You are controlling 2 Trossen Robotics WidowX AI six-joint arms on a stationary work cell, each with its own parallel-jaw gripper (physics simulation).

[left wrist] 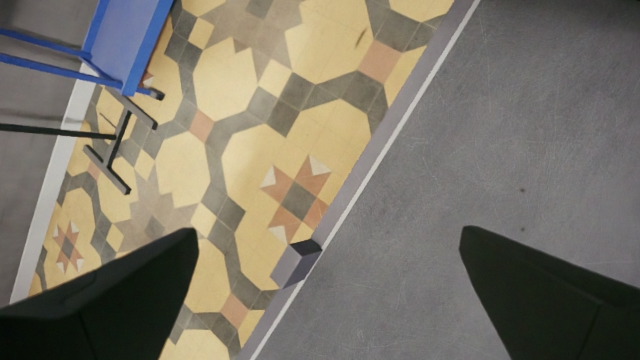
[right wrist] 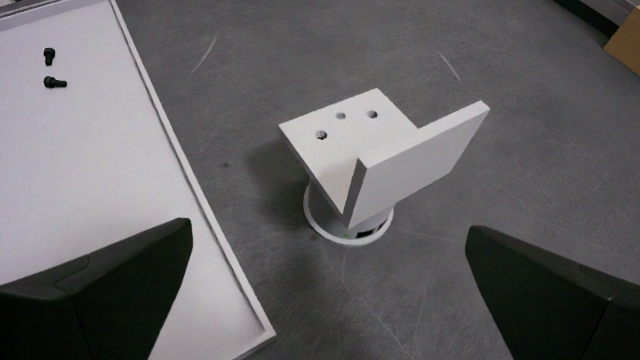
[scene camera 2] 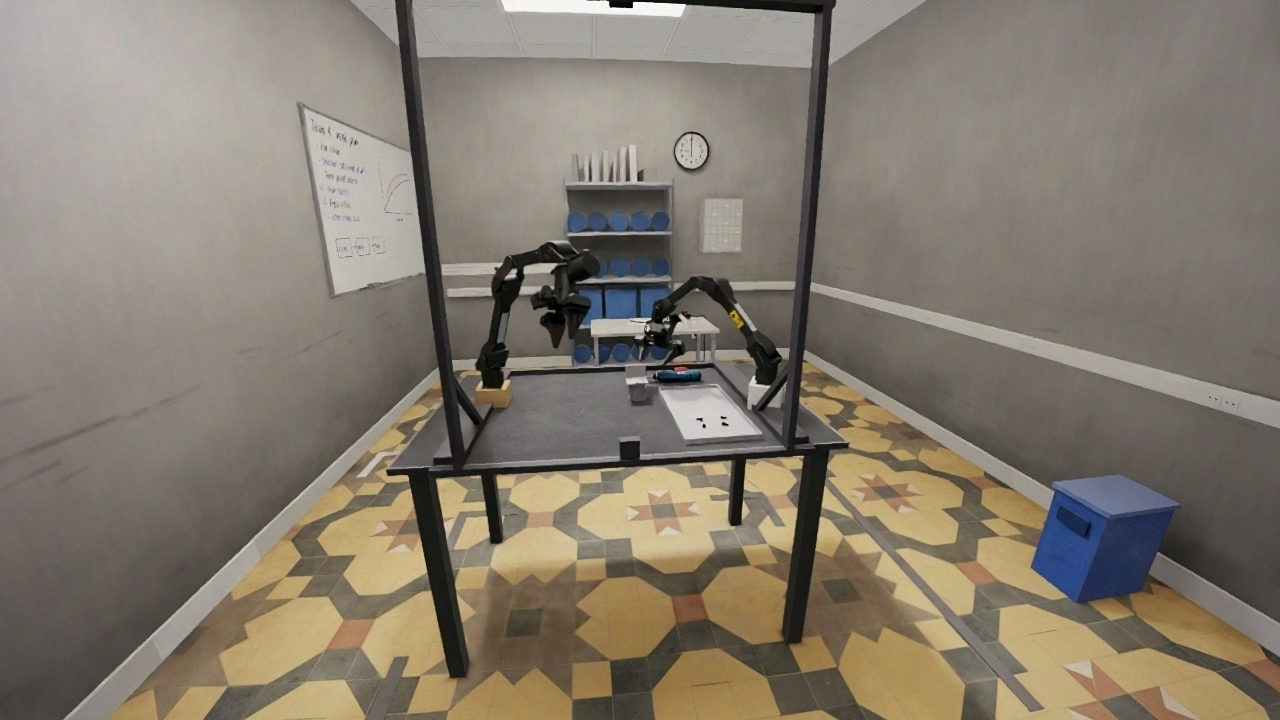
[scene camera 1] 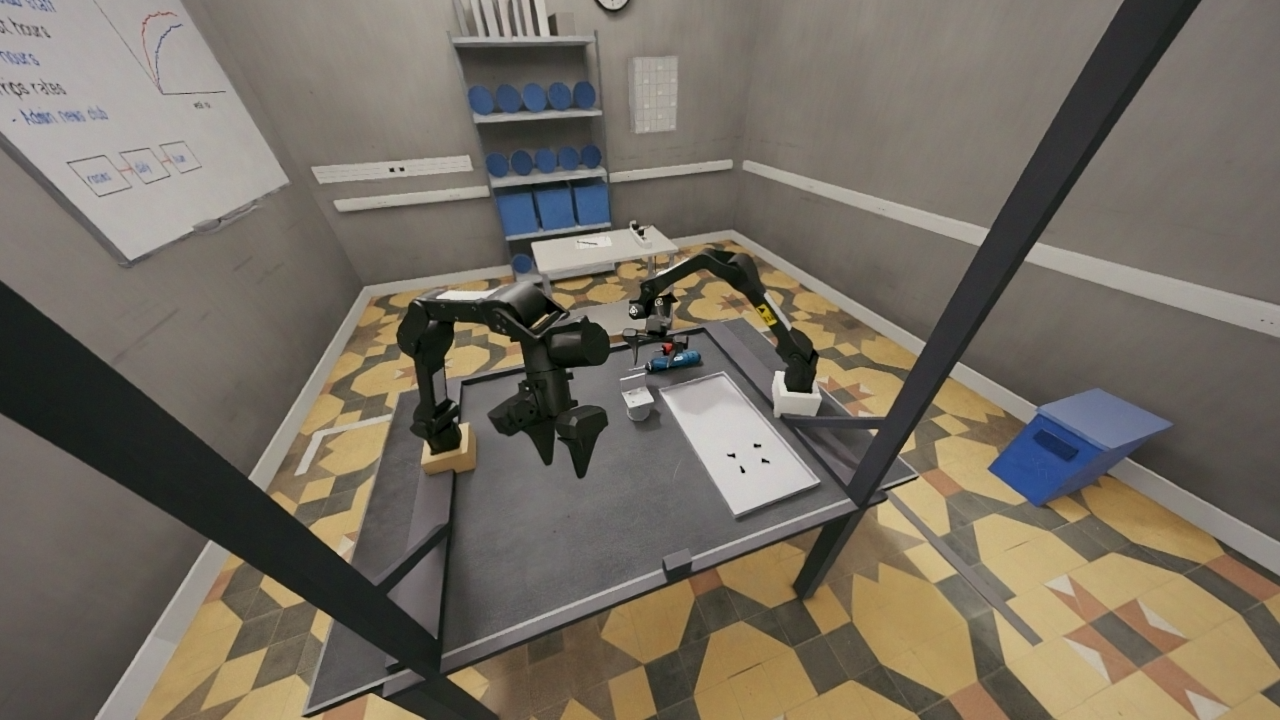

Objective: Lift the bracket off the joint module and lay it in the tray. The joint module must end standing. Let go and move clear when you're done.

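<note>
The white L-shaped bracket rests on top of the joint module, its upright plate facing the right gripper's side. The module stands upright on the table; the bracket partly hides it in the right wrist view. The white tray lies beside them. My right gripper is open and empty, above and behind the bracket. My left gripper is open and empty, high above the left part of the table.
Several black screws lie in the tray. A blue electric screwdriver and a red-marked tool lie behind the tray, near the right gripper. A dark block sits at the table's front edge.
</note>
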